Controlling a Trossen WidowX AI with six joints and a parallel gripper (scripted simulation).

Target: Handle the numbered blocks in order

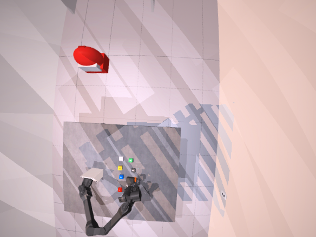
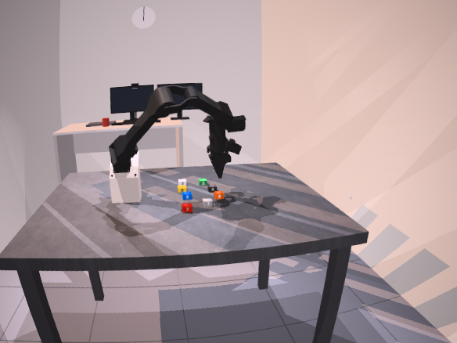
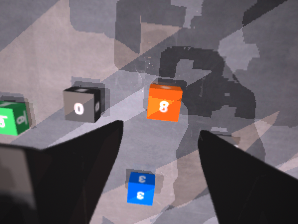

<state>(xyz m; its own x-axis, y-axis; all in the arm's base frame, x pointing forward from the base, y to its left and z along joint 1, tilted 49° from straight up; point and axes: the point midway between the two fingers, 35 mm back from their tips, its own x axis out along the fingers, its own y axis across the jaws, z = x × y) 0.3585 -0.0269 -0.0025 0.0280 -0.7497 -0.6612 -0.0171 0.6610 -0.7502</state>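
Right now my gripper tip is 17 cm to the right of the green block, 7 cm above it and 4 cm past it. From my gripper tip the other things lie so: yellow block: 14 cm behind, 9 cm to the left, 7 cm below; then red block: 13 cm behind, 12 cm to the right, 7 cm below; then blue block: 12 cm behind, 7 cm below, 1 cm to the left.
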